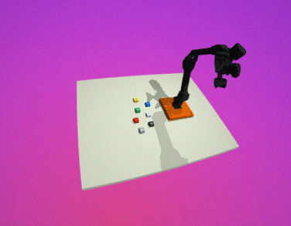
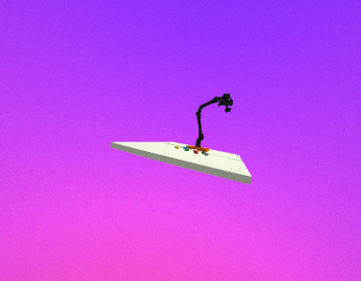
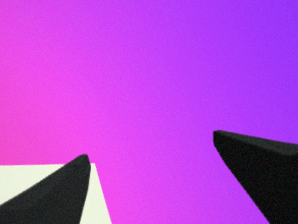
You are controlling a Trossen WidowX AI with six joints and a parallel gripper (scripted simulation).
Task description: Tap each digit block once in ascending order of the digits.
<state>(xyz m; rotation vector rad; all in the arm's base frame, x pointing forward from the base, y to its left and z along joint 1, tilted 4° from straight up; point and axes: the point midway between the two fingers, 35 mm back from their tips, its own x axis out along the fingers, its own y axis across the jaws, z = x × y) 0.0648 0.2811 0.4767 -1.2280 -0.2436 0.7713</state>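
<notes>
Now: the white block 50 cm below my gripper tip, 23 cm to the right of it and 17 cm ahead of it. The rest, counted from my gripper tip: black block 50 cm below, 18 cm ahead, 15 cm to the right; red block 50 cm below, 28 cm ahead, 19 cm to the right; grey block 50 cm below, 26 cm ahead, 11 cm to the right.
</notes>
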